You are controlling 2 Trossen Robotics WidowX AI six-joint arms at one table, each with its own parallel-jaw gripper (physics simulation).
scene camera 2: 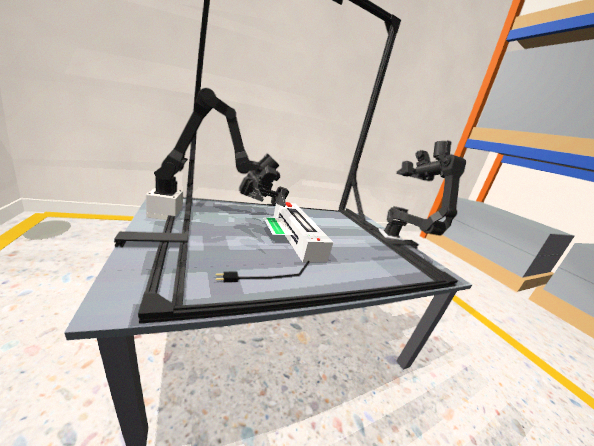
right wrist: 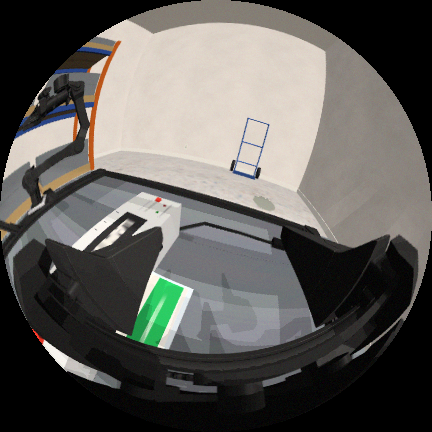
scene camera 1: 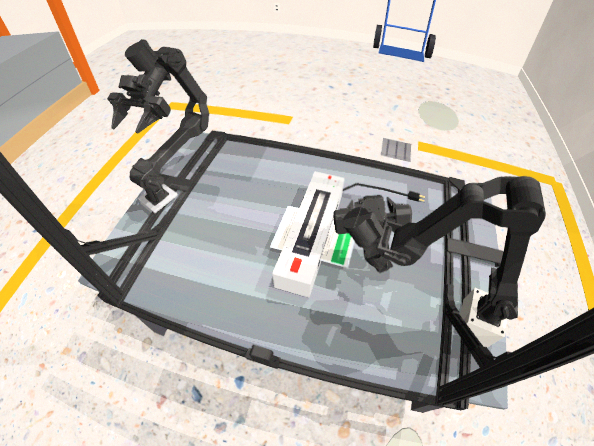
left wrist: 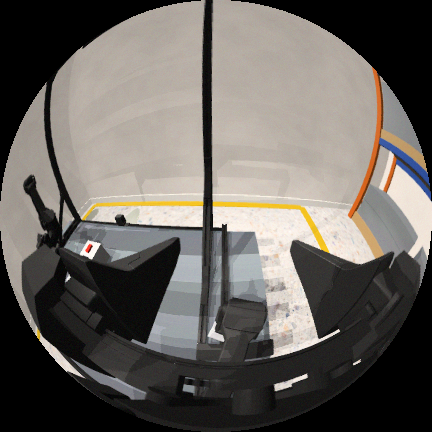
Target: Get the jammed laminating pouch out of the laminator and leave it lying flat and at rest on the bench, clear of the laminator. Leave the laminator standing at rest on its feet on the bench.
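Places are measured from the left arm's base along level axes (x ahead, y left, z up), in millimetres.
Pixels of known places: left gripper, fingertip midpoint: [scene camera 1: 124,130] [left wrist: 237,245]; right gripper, fingertip midpoint: [scene camera 2: 274,203] [right wrist: 222,232]; left arm's base at its link origin: [scene camera 2: 391,234] [right wrist: 36,202] [scene camera 1: 157,195] [left wrist: 233,326]; right arm's base at its link origin: [scene camera 2: 165,192] [scene camera 1: 489,311].
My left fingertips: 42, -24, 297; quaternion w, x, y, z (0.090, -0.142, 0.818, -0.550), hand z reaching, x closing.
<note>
For each thing: its top centre in the pictures, then the offset to it from my left fingertips, as dx, dy, dz. "spot": a spot on its surface instead. Level surfaces: height alone.
- bench at its surface level: dz -325
- green band at a spot on its surface: [right wrist: 162,305] [scene camera 2: 276,229] spot: +534, +269, -286
- black cord at a spot on its surface: [right wrist: 240,233] [scene camera 2: 268,276] spot: +533, +519, -322
- loose plug at its top centre: [right wrist: 279,241] [scene camera 2: 231,274] [scene camera 1: 414,194] +631, +555, -311
- flat white piece at a spot on its surface: [scene camera 1: 281,235] spot: +395, +146, -286
The white laminator [scene camera 1: 295,284] [scene camera 2: 317,251] [right wrist: 171,225] stands upright on the bench [scene camera 1: 200,290] [scene camera 2: 350,270]; its red switch end shows in the left wrist view. The pouch, with a green band [scene camera 1: 342,249] [scene camera 2: 275,226] [right wrist: 162,305], sticks out of the slot on the laminator's right side in scene camera 1. My right gripper [scene camera 1: 362,246] [scene camera 2: 269,198] [right wrist: 222,232] is open and empty, above the pouch side, one finger partly covering laminator and pouch in its wrist view. My left gripper [scene camera 1: 128,127] [scene camera 2: 403,172] [left wrist: 237,245] is open and empty, raised far from the laminator.
A black cord [scene camera 1: 370,187] [scene camera 2: 270,276] [right wrist: 240,233] runs from the laminator's far end in scene camera 1 to a loose plug [scene camera 1: 415,196] [scene camera 2: 230,276]. A flat white piece [scene camera 1: 281,235] shows at the laminator's left side. Black frame rails [scene camera 1: 330,156] [scene camera 2: 300,304] edge the bench, with uprights at its corners.
</note>
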